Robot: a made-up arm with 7 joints.
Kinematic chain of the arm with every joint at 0, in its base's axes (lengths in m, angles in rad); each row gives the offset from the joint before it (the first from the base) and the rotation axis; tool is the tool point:
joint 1: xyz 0 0 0.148 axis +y
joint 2: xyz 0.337 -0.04 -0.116 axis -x
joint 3: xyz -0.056 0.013 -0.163 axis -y
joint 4: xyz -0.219 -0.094 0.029 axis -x
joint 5: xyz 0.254 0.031 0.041 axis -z
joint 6: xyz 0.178 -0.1 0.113 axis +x
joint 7: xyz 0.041 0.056 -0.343 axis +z
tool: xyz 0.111 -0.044 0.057
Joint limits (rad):
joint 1: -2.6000..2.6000
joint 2: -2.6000..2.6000
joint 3: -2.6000..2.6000
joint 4: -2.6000..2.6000
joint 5: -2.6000..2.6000
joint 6: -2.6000..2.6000
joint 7: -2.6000..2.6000
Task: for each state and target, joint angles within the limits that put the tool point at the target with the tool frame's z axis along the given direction. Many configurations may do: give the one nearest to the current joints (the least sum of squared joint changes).
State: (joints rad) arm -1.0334 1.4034 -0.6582 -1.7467 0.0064 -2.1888 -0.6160
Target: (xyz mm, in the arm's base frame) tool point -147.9 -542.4 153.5 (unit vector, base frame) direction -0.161 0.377 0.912
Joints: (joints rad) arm -1.5120 1.8565 -1.0792 -2.1961 0.1680 -1.8707 -1.0131
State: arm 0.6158 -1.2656 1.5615 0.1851 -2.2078 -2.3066 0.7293
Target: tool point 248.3 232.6 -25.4 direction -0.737 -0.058 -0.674
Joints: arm 1.3951 -0.5831 2.0800 0.4922 -1.9983 -1.9444 1.0888
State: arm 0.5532 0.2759 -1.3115 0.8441 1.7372 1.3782 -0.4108
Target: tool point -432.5 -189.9 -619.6 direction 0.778 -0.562 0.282
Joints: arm 1.2321 0.0726 -1.6942 0.4267 0.9798 1.9298 0.0985
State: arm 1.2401 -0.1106 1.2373 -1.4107 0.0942 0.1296 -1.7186
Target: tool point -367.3 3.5 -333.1 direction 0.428 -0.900 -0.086
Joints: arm 1.6220 0.2417 1.1293 -1.9212 0.5279 -0.4334 -1.5530
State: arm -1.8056 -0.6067 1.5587 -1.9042 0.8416 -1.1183 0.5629
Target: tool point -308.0 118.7 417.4 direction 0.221 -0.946 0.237
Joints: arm -2.2490 -0.7374 1.6980 -2.3312 0.6064 -0.7526 0.6423
